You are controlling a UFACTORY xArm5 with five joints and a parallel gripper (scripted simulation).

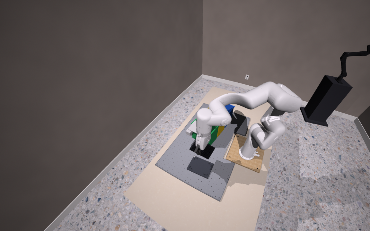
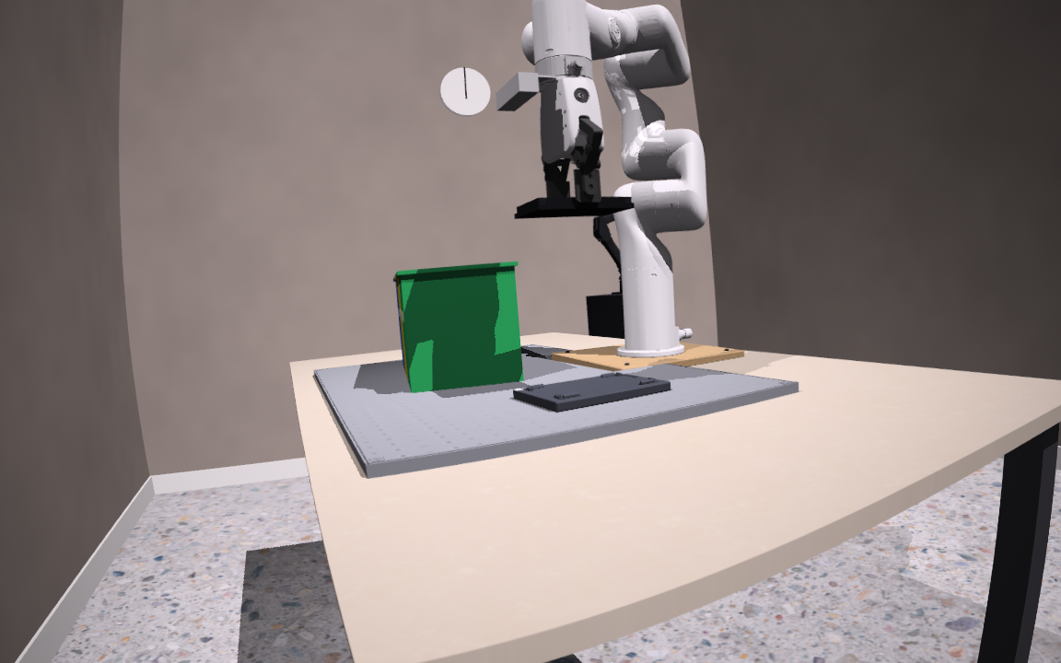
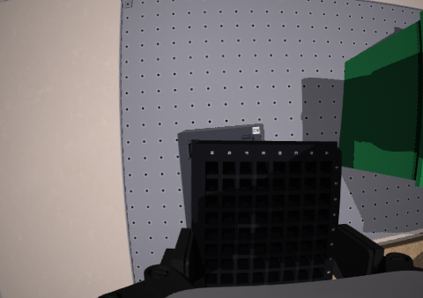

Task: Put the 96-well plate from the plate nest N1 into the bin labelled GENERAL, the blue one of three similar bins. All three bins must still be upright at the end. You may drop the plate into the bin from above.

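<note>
The blue bin is 30 mm behind my hand, 510 mm to the right of it and 160 mm below it. The rest, counted from my hand: black 96-well plate 10 mm below; then green bin 50 mm ahead, 260 mm to the right, 160 mm below; then dark plate nest 10 mm to the left, 240 mm below.
</note>
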